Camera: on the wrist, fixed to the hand. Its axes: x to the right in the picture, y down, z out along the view.
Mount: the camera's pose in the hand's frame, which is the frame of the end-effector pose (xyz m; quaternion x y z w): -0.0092 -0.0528 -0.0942 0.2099 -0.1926 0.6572 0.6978
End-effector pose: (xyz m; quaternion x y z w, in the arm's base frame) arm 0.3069 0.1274 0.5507 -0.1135 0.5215 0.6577 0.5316
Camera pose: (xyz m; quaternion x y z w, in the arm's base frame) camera 0.3157 0.0403 0.4868 0.5018 0.4742 0.7207 0.0630
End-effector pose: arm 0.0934 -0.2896 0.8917 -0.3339 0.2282 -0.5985 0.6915
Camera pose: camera -0.0113 -0.3015 0.8664 -0.0531 0.1199 0.0532 0.9899
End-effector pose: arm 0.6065 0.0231 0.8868 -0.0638 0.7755 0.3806 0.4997
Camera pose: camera 0.5679 -0.0782 0.8864 0.6433 0.5667 0.4435 0.2613
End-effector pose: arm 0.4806 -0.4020 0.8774 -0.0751 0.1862 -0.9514 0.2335
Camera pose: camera 0.4451 -0.3242 0.8108 -0.0643 -0.0654 -0.5351 0.8398
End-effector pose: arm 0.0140 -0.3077 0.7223 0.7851 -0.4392 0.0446 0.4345
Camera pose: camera 0.0762 -0.2213 0.7425 0.3590 -0.8967 0.2576 0.0245
